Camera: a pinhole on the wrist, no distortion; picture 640 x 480 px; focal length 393.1 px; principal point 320.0 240.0 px. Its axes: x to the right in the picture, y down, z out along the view. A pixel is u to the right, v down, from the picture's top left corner.
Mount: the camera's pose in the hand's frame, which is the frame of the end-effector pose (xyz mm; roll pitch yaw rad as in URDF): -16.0 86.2 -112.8 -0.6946 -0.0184 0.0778
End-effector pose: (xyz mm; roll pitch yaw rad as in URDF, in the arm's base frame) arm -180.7 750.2 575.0 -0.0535 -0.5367 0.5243
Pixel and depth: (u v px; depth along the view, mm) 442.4 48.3 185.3
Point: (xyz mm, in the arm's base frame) -263.2 868.8 661.9
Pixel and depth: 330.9 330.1 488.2
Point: -529.7 1118.5 696.6
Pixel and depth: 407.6 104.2 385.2
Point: -381.5 923.2 822.0
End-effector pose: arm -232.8 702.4 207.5 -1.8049 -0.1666 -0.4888
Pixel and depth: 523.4 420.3 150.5
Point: -201.9 578.6 -6.5
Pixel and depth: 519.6 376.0 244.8
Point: -133.9 592.3 -87.1
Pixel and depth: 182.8 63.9 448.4
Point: -216.9 1033.6 -103.2
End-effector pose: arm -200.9 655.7 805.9 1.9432 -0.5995 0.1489
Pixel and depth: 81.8 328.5 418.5
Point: -585.6 313.5 905.2
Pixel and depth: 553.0 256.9 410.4
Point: -148.3 339.5 1151.9
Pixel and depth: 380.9 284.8 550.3
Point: -312.0 202.6 1119.7
